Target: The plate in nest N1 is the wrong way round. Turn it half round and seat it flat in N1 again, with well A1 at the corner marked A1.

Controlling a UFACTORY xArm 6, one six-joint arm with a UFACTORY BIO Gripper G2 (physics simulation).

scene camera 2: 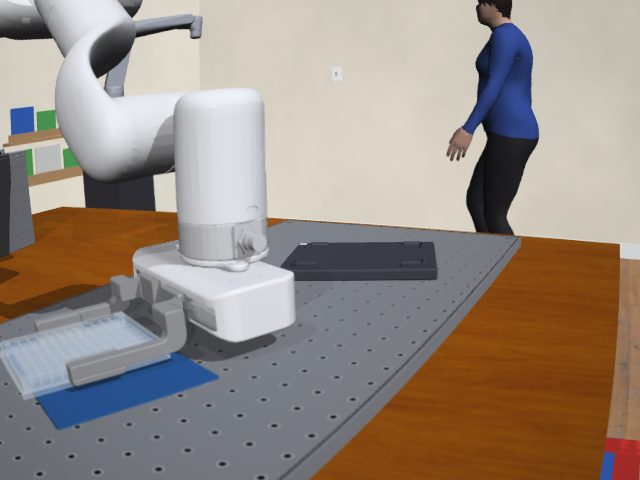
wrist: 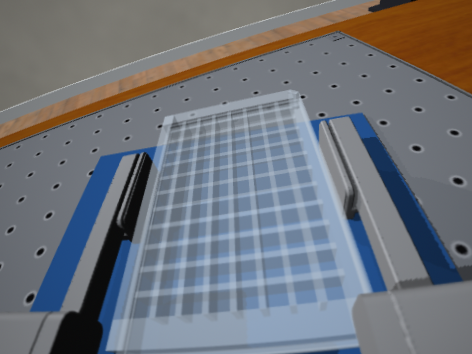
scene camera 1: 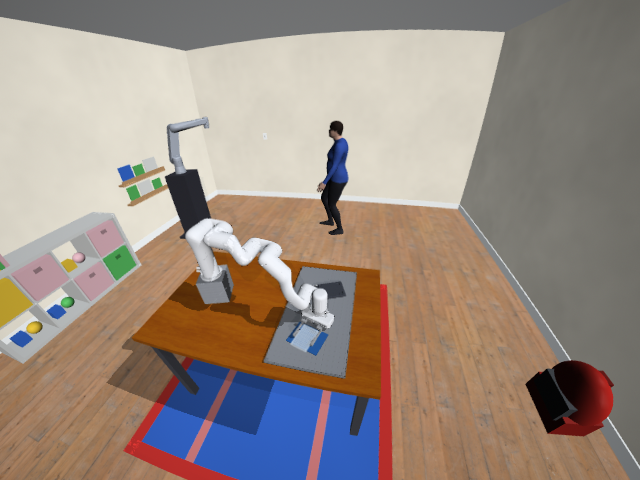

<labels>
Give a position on a blue mat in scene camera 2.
At 68, 407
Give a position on a blue mat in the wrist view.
At 50, 297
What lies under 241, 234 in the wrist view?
A clear well plate.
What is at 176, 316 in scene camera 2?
The gripper.
</labels>
